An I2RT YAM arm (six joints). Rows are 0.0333 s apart.
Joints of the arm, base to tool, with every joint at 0 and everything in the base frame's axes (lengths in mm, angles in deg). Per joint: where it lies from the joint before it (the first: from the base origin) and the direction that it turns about. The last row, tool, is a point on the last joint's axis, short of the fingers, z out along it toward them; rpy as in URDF.
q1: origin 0 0 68 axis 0 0 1
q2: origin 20 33.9 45.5 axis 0 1 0
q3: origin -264 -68.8 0 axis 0 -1 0
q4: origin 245 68.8 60 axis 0 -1 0
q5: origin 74 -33.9 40.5 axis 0 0 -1
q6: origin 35.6 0 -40.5 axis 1 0 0
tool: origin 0 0 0 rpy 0 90 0
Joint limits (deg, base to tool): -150..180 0..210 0..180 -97..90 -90..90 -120..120
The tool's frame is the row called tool.
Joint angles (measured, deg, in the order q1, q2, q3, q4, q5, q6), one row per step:
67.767 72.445 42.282 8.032 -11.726 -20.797
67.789 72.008 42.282 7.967 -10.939 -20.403
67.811 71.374 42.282 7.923 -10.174 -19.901
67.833 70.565 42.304 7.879 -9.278 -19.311
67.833 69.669 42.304 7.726 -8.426 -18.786
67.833 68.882 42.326 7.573 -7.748 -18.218
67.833 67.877 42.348 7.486 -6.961 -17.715
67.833 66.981 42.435 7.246 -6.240 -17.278
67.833 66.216 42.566 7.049 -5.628 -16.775
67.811 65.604 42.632 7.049 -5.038 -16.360
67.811 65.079 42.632 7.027 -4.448 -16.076
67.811 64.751 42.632 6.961 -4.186 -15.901
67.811 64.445 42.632 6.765 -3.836 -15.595
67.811 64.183 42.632 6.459 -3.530 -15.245
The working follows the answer.
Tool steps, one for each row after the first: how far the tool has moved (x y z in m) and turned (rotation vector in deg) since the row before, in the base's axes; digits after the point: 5 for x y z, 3 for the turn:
-0.00005 -0.00109 0.00185 0.297 -0.052 -0.852
-0.00025 -0.00155 0.00278 0.529 -0.022 -0.871
-0.00033 -0.00199 0.00369 0.722 -0.050 -1.022
-0.00041 -0.00239 0.00372 0.687 -0.068 -0.978
-0.00041 -0.00211 0.00335 0.649 0.066 -0.826
-0.00058 -0.00270 0.00439 0.895 -0.124 -0.905
-0.00053 -0.00247 0.00400 0.715 -0.081 -0.819
-0.00044 -0.00209 0.00375 0.712 0.034 -0.731
-0.00020 -0.00173 0.00303 0.679 -0.027 -0.704
-0.00025 -0.00157 0.00219 0.487 -0.076 -0.645
-0.00023 -0.00100 0.00127 0.268 -0.002 -0.299
-0.00018 -0.00102 0.00093 0.159 0.155 -0.417
-0.00018 -0.00094 0.00053 0.036 0.264 -0.386

Tool pose at each row, in the base's axes (x y z in m, rotation vector in deg; rounded; the steps above come from the unrounded poses):
0.10045 0.26487 0.25297 -86.427 77.181 41.883
0.10041 0.26377 0.25482 -85.543 77.543 41.472
0.10016 0.26222 0.25760 -84.456 77.808 41.209
0.09983 0.26023 0.26129 -83.106 78.039 40.936
0.09942 0.25785 0.26502 -81.820 78.238 40.655
0.09901 0.25574 0.26836 -80.659 78.460 40.556
0.09843 0.25304 0.27275 -79.277 78.446 40.399
0.09791 0.25057 0.27675 -78.098 78.501 40.222
0.09747 0.24848 0.28049 -76.967 78.590 40.188
0.09726 0.24675 0.28352 -75.896 78.628 40.104
0.09702 0.24517 0.28571 -75.031 78.687 39.906
0.09679 0.24418 0.28698 -74.591 78.719 39.864
0.09660 0.24316 0.28791 -74.116 78.998 39.790
0.09643 0.24222 0.28844 -73.740 79.409 39.742

